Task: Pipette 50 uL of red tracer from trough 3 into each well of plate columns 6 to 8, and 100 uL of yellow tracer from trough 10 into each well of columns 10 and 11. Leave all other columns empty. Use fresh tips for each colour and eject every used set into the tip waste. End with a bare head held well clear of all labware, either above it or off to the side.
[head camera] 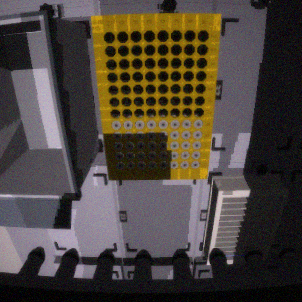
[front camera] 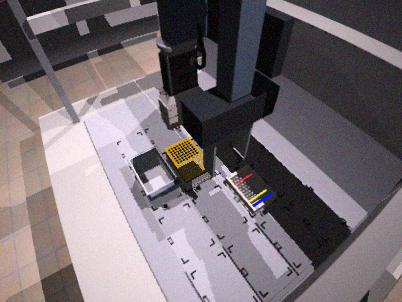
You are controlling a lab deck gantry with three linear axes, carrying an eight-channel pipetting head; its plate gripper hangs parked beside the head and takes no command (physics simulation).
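Observation:
The yellow tip rack (front camera: 183,150) (head camera: 157,75) has empty black holes in its rear columns and pale tips in its front columns. The trough block (front camera: 250,191) (head camera: 215,220) shows red, yellow and blue strips in the front view. The open tip waste (front camera: 159,189) (head camera: 40,110) stands left of the rack. The pipetting head (front camera: 170,111) is above the deck behind the rack in the front view; its dark nozzles (head camera: 143,257) look bare in the head view. The plate gripper (front camera: 228,162) hangs with its two paddles apart and nothing between them. The well plate does not show.
The dark gantry column (front camera: 241,50) and its black housing (front camera: 210,117) block the view of the deck behind the rack. The grey deck (front camera: 220,205) carries black corner marks and small clamps. A pale frame post (front camera: 50,70) stands at the back left.

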